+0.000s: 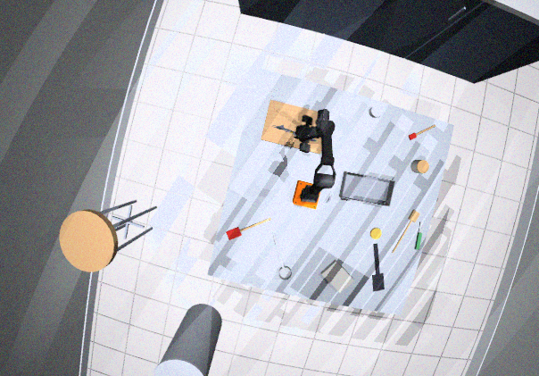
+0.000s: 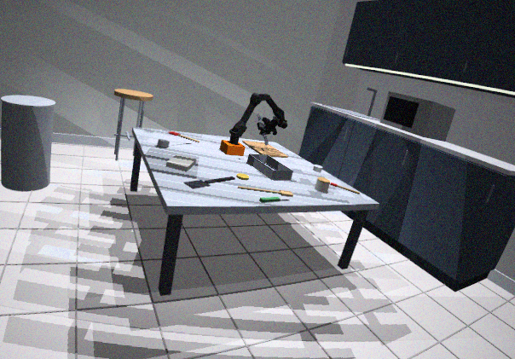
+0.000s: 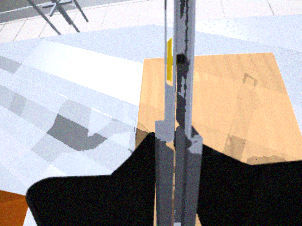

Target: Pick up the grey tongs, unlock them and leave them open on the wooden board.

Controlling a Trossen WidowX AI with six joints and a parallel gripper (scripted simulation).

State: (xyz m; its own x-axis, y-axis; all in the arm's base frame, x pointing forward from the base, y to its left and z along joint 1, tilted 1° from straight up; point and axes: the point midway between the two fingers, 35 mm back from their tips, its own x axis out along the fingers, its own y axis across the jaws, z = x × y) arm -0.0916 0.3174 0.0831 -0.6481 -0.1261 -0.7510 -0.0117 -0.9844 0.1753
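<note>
The wooden board is 11 cm below my gripper tip, 7 cm to the left of it and 1 cm ahead of it. Round my gripper tip: yellow disc 58 cm ahead, 52 cm to the right, 11 cm below; then red spatula 57 cm to the right, 22 cm behind, 11 cm below; then roasting tin 48 cm ahead, 25 cm to the right, 9 cm below.
</note>
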